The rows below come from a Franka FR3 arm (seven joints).
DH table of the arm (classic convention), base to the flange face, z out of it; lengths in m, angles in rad. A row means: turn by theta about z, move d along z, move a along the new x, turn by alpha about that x. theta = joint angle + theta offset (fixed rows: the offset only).
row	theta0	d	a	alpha
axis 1	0	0.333	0	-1.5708
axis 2	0	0	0	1.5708
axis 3	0	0.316	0.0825	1.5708
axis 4	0	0	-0.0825	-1.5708
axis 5	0	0.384	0	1.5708
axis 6	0	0	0.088	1.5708
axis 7	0	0.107	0	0
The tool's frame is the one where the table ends.
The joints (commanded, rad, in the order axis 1, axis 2, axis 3, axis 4, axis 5, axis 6, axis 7), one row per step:
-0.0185, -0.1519, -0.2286, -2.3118, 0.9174, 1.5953, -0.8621
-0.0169, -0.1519, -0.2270, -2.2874, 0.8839, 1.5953, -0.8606
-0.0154, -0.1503, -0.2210, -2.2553, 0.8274, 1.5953, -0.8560
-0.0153, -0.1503, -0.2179, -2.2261, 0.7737, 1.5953, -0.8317
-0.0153, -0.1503, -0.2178, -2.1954, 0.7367, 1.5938, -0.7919
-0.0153, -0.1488, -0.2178, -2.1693, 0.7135, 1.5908, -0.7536
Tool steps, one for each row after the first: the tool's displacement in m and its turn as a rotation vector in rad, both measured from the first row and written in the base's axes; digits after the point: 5 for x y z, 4 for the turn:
0.00386, -0.00200, 0.00754, -0.0336, -0.0163, 0.0200
0.00838, -0.00389, 0.01609, -0.0895, -0.0317, 0.0537
0.01206, -0.00756, 0.02462, -0.1455, -0.0301, 0.0693
0.01651, -0.01171, 0.03509, -0.1896, -0.0197, 0.0630
0.02049, -0.01462, 0.04396, -0.2200, -0.0068, 0.0507

